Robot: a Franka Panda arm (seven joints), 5 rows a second.
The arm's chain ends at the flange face. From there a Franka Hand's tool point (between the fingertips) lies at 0.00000 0.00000 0.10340 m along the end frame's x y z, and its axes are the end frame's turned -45 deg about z.
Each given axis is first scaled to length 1.
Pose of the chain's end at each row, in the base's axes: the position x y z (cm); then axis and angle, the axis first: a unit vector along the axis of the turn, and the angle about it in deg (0 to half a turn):
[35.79, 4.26, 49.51, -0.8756, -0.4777, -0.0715, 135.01]
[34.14, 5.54, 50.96, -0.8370, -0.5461, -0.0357, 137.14]
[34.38, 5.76, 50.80, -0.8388, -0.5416, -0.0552, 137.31]
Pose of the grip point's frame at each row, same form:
[33.40, 11.26, 42.29, -0.6124, -0.7594, -0.2196, 141.68]
[30.83, 11.78, 43.40, -0.5554, -0.8118, -0.1803, 142.09]
[31.41, 12.18, 43.25, -0.5574, -0.8065, -0.1969, 143.09]

